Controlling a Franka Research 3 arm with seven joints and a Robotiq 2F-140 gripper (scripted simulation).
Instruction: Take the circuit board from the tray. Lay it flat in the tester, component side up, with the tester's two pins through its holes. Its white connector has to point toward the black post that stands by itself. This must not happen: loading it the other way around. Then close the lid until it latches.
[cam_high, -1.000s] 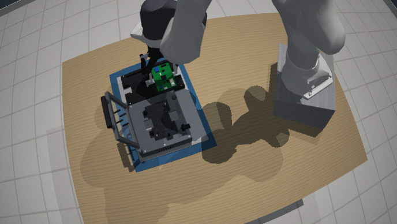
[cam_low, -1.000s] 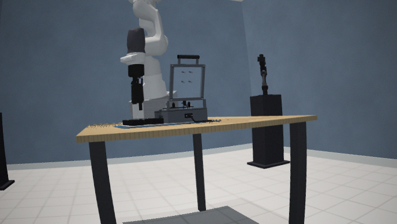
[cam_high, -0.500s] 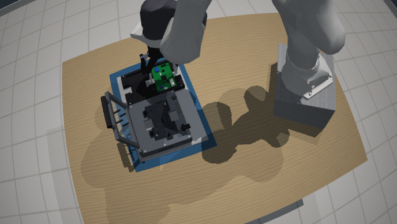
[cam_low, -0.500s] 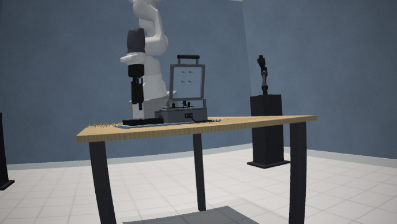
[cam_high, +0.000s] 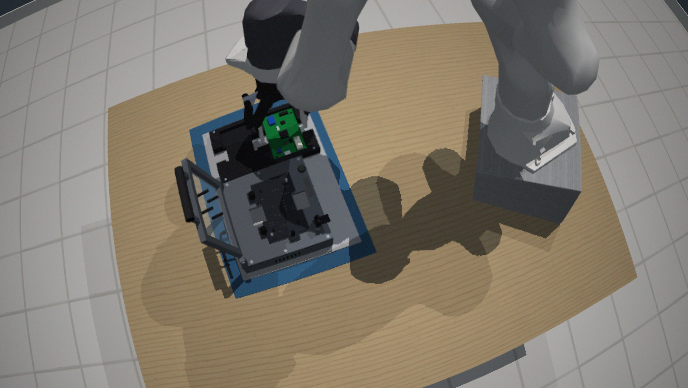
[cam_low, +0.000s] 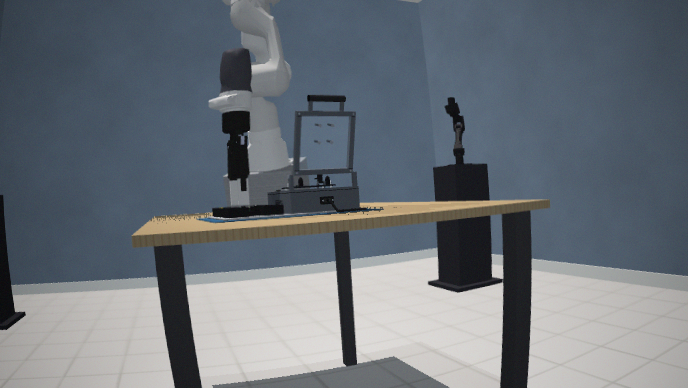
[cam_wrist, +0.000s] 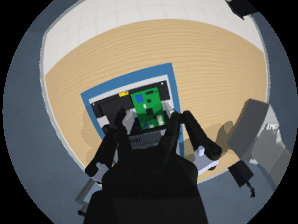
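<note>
Now: hand 40 mm above the green circuit board. From my hand the other things lie so: black post: 230 mm to the left, 30 mm above, 20 mm behind; then see-through lid: 190 mm to the left, 170 mm ahead, 130 mm above.
</note>
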